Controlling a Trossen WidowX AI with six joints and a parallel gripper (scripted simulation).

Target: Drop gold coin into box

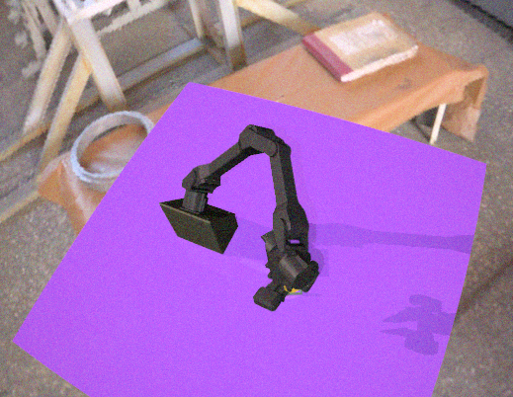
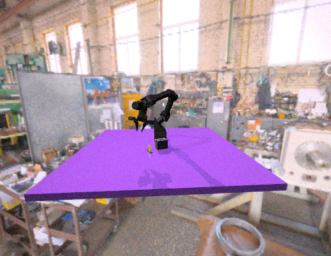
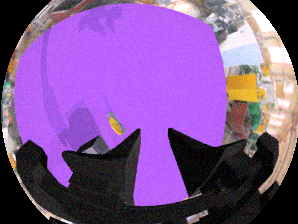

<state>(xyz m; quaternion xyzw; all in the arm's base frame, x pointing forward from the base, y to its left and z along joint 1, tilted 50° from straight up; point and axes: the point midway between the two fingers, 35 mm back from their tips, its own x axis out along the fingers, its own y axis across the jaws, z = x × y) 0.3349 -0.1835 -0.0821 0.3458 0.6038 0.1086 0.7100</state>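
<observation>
My gripper tip is now 14 cm above the gold coin, 7 cm to the right of it and 2 cm past it.
</observation>
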